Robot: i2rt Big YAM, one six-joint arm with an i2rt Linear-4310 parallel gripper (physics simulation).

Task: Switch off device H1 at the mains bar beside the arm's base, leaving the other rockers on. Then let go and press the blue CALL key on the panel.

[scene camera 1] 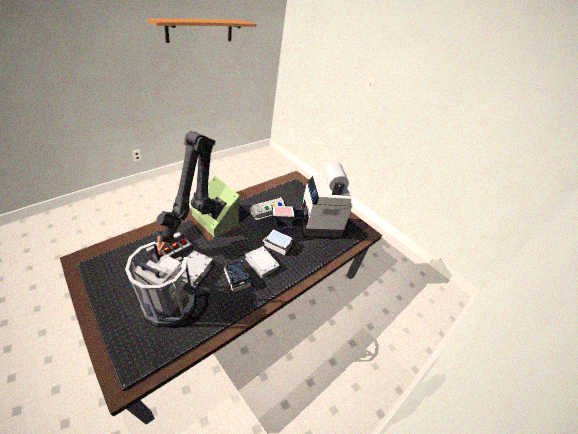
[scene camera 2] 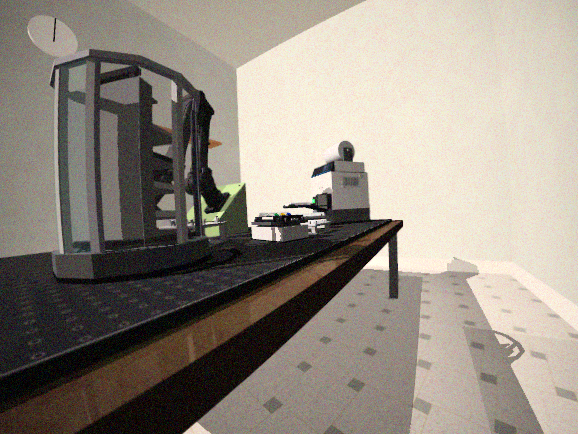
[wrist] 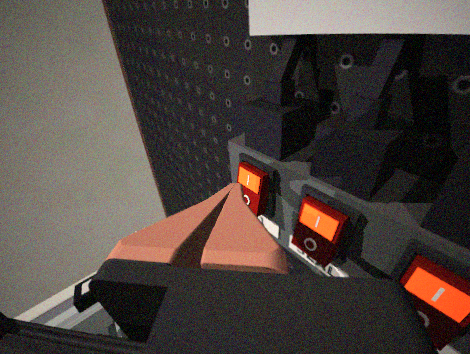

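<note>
The mains bar lies by the arm's base. In the wrist view, the far-end rocker, the middle rocker and the nearest rocker show lit orange faces marked I. White labels beside them are partly hidden, and I cannot read which is H1. My gripper is shut and empty; its copper-coloured fingertips appear right beside the far-end rocker. Whether they touch is unclear. The panel carries green and yellow keys and the blue CALL key, well away from the gripper.
A clear-walled bin stands close in front of the bar. White boxes and a dark-topped device lie nearby. A green angled block stands beside the arm; a white printer-like machine stands farther right.
</note>
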